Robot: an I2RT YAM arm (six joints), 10 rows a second.
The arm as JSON. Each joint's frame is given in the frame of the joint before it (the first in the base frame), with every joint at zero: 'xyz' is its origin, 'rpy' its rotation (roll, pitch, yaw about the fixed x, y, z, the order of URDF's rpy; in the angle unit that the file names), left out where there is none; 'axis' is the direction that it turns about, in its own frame. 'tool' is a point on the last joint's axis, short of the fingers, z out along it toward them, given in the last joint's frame.
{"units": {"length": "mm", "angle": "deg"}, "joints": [
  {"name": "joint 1", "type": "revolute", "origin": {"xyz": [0.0, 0.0, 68.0]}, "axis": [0.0, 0.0, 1.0]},
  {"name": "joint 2", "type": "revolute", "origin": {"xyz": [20.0, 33.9, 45.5], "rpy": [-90.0, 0.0, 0.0]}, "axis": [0.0, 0.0, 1.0]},
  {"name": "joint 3", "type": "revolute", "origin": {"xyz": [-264.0, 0.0, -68.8], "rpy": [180.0, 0.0, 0.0]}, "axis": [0.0, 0.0, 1.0]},
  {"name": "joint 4", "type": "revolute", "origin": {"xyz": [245.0, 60.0, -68.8]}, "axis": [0.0, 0.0, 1.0]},
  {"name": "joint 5", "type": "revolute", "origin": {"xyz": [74.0, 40.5, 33.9], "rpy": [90.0, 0.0, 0.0]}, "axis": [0.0, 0.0, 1.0]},
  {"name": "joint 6", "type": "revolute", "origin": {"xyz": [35.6, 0.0, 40.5], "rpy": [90.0, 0.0, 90.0]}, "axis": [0.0, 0.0, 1.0]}
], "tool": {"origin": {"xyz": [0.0, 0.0, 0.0], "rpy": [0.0, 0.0, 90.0]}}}
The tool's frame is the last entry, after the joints.
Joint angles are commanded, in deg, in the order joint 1, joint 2, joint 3, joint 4, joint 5, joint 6. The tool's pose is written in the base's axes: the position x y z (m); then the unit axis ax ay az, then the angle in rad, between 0 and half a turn. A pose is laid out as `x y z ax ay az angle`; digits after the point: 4 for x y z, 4 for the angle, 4 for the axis.
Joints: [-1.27 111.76 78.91 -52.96 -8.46 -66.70]
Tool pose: 0.3642 -0.0028 0.1673 -0.5423 0.8392 0.0408 2.9986
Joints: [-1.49 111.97 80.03 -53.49 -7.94 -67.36]
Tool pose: 0.3671 -0.0046 0.1707 -0.5457 0.8373 0.0347 2.9976
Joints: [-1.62 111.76 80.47 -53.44 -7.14 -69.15]
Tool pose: 0.3684 -0.0060 0.1739 -0.5580 0.8295 0.0242 2.9946
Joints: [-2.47 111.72 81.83 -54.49 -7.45 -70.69]
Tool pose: 0.3706 -0.0114 0.1799 -0.5633 0.8259 0.0230 2.9855
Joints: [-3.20 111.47 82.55 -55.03 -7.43 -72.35]
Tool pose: 0.3713 -0.0161 0.1845 -0.5702 0.8213 0.0189 2.9789
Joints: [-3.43 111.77 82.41 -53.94 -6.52 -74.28]
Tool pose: 0.3732 -0.0183 0.1822 -0.5823 0.8129 0.0076 2.9793
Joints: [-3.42 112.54 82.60 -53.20 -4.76 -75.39]
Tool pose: 0.3760 -0.0195 0.1784 -0.5896 0.8077 -0.0059 2.9965
